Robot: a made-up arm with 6 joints. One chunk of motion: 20 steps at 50 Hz.
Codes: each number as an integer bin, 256 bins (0 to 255) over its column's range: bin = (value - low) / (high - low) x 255, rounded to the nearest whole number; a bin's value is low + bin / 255 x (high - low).
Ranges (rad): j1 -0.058..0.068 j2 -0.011..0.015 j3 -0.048..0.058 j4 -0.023..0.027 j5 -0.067..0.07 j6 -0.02..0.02
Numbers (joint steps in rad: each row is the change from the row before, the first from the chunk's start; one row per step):
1: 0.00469 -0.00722 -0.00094 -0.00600 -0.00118 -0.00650
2: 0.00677 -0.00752 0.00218 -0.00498 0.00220 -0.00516
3: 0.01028 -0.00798 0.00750 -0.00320 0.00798 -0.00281
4: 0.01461 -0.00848 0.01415 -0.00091 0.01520 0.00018
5: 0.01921 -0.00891 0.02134 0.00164 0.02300 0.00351
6: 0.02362 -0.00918 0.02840 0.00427 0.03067 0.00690
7: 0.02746 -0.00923 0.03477 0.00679 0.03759 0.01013
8: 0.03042 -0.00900 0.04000 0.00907 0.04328 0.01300
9: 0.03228 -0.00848 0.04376 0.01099 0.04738 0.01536
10: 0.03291 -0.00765 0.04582 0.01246 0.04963 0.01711
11: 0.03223 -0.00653 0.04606 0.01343 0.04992 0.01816
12: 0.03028 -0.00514 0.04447 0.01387 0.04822 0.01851
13: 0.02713 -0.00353 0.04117 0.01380 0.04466 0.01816
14: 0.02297 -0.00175 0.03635 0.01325 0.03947 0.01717
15: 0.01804 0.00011 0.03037 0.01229 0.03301 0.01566
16: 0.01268 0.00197 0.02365 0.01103 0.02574 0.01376
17: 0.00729 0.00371 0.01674 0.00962 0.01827 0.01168
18: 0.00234 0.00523 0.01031 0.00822 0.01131 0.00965
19: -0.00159 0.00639 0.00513 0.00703 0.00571 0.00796
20: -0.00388 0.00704 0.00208 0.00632 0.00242 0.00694
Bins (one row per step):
1: 127 37 113 87 123 86
2: 131 34 121 92 129 95
3: 138 30 134 101 140 110
4: 147 25 150 113 153 129
5: 156 20 167 126 168 150
6: 165 18 184 139 182 171
7: 173 17 199 152 195 192
8: 179 20 212 164 205 210
9: 183 25 221 173 213 225
10: 184 33 226 181 217 237
11: 183 44 226 186 218 243
12: 179 57 222 188 214 246
13: 172 73 215 188 208 243
14: 164 91 203 185 198 237
15: 154 109 189 180 186 227
16: 143 127 172 174 173 215
17: 132 144 156 166 159 202
18: 122 159 140 159 146 189
19: 114 171 128 153 135 178
20: 110 177 120 150 129 172

